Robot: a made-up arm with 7 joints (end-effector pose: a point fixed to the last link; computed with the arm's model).
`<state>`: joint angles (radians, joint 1 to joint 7).
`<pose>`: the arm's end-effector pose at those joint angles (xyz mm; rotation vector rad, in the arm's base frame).
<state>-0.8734 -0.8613 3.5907 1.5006 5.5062 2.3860 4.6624</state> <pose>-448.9 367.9 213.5 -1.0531 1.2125 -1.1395</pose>
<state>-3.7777 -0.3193 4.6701 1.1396 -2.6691 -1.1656 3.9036</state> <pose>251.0 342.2 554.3 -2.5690 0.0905 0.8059</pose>
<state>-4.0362 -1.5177 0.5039 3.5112 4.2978 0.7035 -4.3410</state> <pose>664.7 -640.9 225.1 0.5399 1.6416 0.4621</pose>
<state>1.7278 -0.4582 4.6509 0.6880 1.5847 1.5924 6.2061</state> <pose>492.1 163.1 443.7 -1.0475 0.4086 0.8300</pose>
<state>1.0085 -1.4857 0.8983 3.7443 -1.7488 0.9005 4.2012</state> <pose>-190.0 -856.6 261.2 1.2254 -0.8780 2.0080</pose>
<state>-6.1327 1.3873 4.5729 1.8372 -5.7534 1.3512 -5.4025</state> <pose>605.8 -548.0 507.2 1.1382 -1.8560 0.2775</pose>
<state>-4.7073 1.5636 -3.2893 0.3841 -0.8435 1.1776 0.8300</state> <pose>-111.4 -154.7 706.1 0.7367 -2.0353 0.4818</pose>
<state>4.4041 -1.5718 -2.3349 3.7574 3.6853 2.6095 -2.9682</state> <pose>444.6 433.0 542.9 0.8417 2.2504 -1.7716</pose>
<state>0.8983 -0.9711 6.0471 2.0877 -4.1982 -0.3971 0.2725</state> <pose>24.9 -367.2 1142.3 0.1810 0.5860 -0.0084</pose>
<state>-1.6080 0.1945 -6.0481 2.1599 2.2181 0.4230 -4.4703</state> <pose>69.8 -678.3 1032.2 0.7095 0.6064 -0.2394</pose>
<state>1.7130 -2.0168 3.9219 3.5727 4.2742 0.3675 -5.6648</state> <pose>-8.8 -899.9 175.4 1.4002 -1.1039 0.2104</pose>
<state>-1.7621 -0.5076 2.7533 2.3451 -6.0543 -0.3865 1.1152</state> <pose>263.6 627.0 1054.1 -0.9197 0.0383 -0.8447</pose>
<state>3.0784 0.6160 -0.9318 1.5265 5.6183 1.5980 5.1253</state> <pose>-410.2 576.4 482.4 -0.2803 1.8939 0.1808</pose>
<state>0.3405 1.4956 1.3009 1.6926 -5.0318 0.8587 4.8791</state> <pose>296.6 802.0 268.4 -0.9500 -0.4497 0.2263</pose>
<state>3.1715 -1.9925 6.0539 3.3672 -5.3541 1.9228 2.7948</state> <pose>783.0 -109.6 28.6 0.4686 -0.6887 2.3244</pose>
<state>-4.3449 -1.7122 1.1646 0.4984 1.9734 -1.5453 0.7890</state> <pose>-149.3 -199.9 588.0 -0.3109 0.6764 0.1818</pose>
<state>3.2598 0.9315 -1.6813 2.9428 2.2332 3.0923 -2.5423</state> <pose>-619.8 -84.3 730.3 2.7271 -0.0599 1.2816</pose>
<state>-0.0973 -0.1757 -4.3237 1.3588 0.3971 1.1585 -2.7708</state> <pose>-264.2 630.5 600.1 1.8983 -2.3163 -0.3304</pose>
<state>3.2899 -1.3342 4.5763 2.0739 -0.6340 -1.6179 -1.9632</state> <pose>633.9 377.2 581.5 0.8412 -0.0455 2.2534</pose>
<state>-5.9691 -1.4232 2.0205 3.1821 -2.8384 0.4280 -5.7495</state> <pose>-917.9 -306.2 511.2 1.3321 0.8069 -2.4324</pose>
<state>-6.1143 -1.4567 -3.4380 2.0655 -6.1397 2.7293 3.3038</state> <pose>-555.2 9.3 28.0 -1.4340 0.3701 -2.4750</pose>
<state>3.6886 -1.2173 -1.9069 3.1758 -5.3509 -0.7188 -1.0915</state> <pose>784.7 280.1 589.3 -1.5500 1.0983 -1.4846</pose>
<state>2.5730 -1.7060 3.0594 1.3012 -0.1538 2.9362 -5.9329</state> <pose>145.0 -154.4 -43.3 0.3063 -0.0902 3.0573</pose>
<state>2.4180 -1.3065 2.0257 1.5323 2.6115 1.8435 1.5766</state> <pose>162.2 -809.8 210.2 0.6435 1.5474 0.1723</pose>
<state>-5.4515 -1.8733 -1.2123 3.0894 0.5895 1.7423 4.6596</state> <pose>-527.3 -723.2 230.8 0.6973 -0.3803 2.4441</pose>
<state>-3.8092 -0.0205 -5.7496 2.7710 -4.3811 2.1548 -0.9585</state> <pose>-109.4 -156.1 1230.2 2.0311 -0.6339 0.8476</pose>
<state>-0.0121 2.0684 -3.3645 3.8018 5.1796 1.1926 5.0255</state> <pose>545.1 -3.6 -298.0 -1.9084 0.3275 -0.4449</pose>
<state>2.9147 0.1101 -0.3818 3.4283 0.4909 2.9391 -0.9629</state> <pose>-113.0 -30.4 1064.9 1.2051 -2.6151 -0.4115</pose>
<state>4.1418 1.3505 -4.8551 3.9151 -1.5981 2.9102 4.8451</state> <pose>-498.7 -333.9 397.9 -1.5924 1.4488 -0.7695</pose>
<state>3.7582 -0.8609 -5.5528 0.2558 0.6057 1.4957 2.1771</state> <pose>-45.2 -276.3 359.9 1.9188 2.3674 0.6717</pose>
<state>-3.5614 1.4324 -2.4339 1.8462 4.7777 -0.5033 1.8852</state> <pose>-329.4 660.9 767.5 -0.3987 -1.6913 -2.5157</pose>
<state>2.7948 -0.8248 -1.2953 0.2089 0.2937 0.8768 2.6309</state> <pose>-105.4 313.1 301.3 1.8458 -1.1171 -0.6872</pose>
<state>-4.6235 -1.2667 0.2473 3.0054 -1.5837 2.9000 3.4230</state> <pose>182.0 -655.4 649.8 0.1656 2.4662 1.6870</pose>
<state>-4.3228 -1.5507 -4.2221 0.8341 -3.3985 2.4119 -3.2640</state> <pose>-324.9 -458.8 81.3 1.7166 0.0171 0.8549</pose>
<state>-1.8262 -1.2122 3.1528 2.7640 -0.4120 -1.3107 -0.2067</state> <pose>130.6 748.0 667.6 0.0930 -0.5758 -2.0304</pose>
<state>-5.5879 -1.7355 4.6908 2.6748 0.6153 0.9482 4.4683</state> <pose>-522.7 -827.1 243.5 1.0179 -0.9653 1.9539</pose>
